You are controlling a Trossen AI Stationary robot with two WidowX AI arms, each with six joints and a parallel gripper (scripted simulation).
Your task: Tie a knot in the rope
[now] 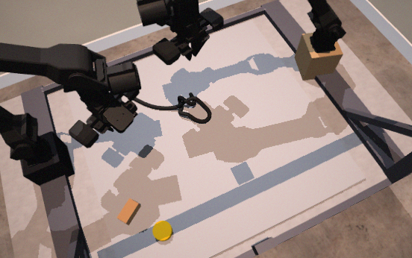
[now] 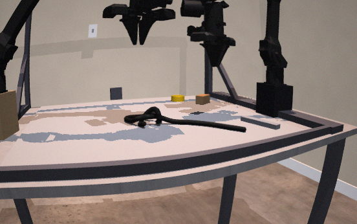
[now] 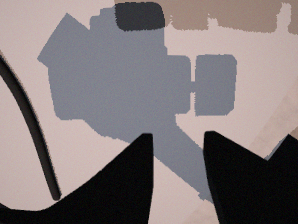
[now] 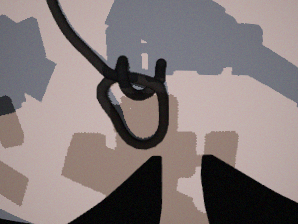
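Right now the grey bar is 17 cm below my left hand, 17 cm ahead of it and 5 cm to the left of it. The rest, counted from my left hand: yellow disc (27 cm behind, 17 cm below, 1 cm to the right); then orange block (19 cm behind, 16 cm below, 5 cm to the left).
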